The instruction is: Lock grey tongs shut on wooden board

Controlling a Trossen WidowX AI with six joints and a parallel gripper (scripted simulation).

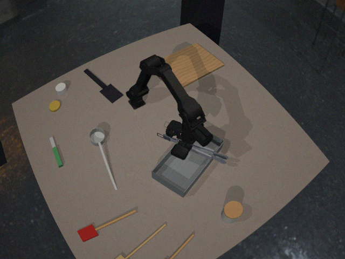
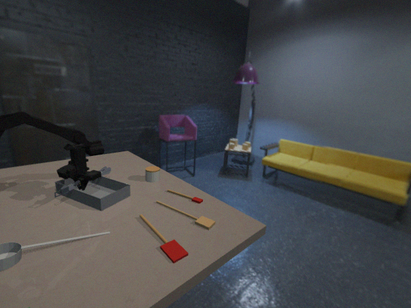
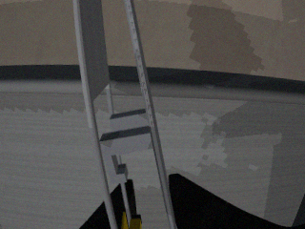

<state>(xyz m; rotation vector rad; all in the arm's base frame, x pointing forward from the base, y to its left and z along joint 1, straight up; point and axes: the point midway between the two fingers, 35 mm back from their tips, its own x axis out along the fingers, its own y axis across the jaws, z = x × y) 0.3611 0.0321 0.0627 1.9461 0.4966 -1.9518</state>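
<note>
Right now my gripper tip is 40 mm short of the grey roasting tin and 20 mm to the left of it. From my gripper tip the other things lie so: cork-lidded jar (360 mm ahead, 20 mm to the right); red spatula (500 mm to the right, 110 mm ahead, 20 mm below); wooden board (450 mm behind, 330 mm to the left, 20 mm below).
</note>
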